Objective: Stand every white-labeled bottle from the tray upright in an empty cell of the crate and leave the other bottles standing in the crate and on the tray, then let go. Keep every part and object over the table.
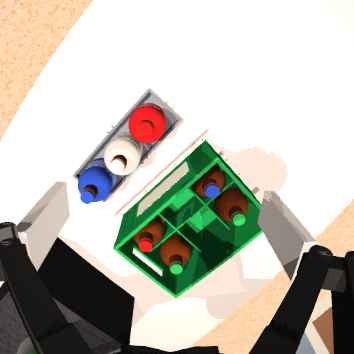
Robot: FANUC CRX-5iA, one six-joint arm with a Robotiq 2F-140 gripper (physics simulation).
The picture shows: my gripper, a red bottle, a blue bottle and a white bottle.
